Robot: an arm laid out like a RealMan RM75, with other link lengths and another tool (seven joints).
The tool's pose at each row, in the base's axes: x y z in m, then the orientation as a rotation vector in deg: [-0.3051 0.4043 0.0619 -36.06 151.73 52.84]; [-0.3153 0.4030 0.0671 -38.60 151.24 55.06]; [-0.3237 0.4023 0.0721 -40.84 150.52 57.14]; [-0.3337 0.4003 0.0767 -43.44 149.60 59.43]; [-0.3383 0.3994 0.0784 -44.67 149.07 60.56]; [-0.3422 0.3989 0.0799 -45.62 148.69 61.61]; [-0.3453 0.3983 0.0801 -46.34 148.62 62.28]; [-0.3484 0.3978 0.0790 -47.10 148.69 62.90]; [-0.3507 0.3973 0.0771 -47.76 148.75 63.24]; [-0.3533 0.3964 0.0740 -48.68 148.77 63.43]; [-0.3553 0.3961 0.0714 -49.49 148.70 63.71]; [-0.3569 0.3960 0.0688 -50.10 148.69 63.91]
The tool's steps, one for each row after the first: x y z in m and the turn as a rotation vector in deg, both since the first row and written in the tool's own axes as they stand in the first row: [0.0073 0.0067 -0.0059 -1.90 0.89 -1.21]; [0.0129 0.0129 -0.0110 -3.68 1.49 -2.36]; [0.0205 0.0187 -0.0169 -5.66 2.16 -3.72]; [0.0241 0.0212 -0.0192 -6.64 2.43 -4.38]; [0.0271 0.0235 -0.0211 -7.51 2.70 -4.84]; [0.0299 0.0246 -0.0220 -8.07 3.07 -5.11]; [0.0332 0.0252 -0.0218 -8.59 3.57 -5.35]; [0.0361 0.0250 -0.0209 -8.91 3.98 -5.60]; [0.0398 0.0240 -0.0194 -9.16 4.45 -6.04]; [0.0426 0.0234 -0.0178 -9.47 4.81 -6.43]; [0.0450 0.0227 -0.0160 -9.69 5.11 -6.71]
